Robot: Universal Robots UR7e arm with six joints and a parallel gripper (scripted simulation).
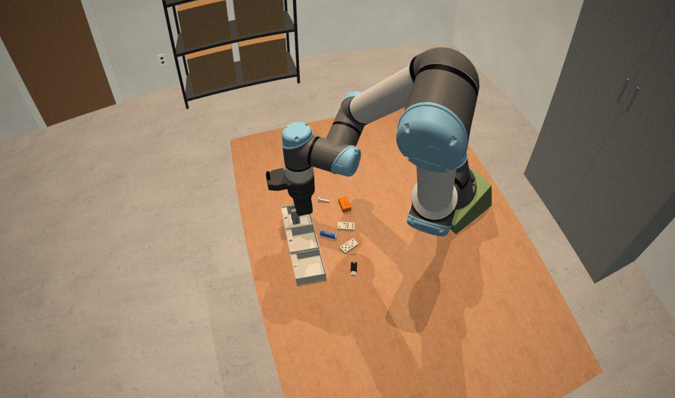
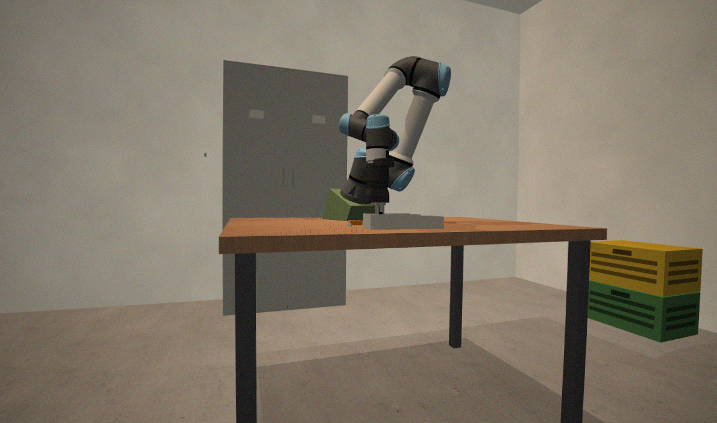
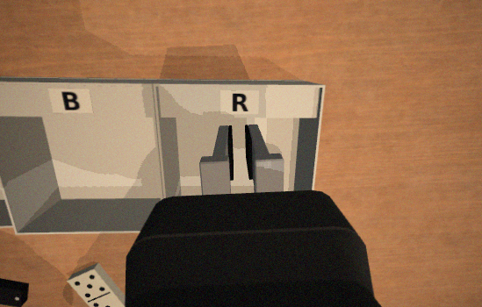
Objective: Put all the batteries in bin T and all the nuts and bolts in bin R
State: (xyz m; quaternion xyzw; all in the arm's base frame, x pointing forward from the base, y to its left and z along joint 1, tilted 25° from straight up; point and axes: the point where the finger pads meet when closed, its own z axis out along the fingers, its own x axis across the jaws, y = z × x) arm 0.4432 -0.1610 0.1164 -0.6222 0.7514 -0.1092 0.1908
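The grey bin row lies 80 mm to the left of my hand, 10 mm below it and 10 mm ahead of it. From my hand the other things lie so: blue cylindrical battery: 80 mm to the left, 70 mm behind, 30 mm below; grey bolt: 110 mm behind, 50 mm to the right, 30 mm below; orange 9 V battery: 160 mm behind, 30 mm below, 10 mm to the right.
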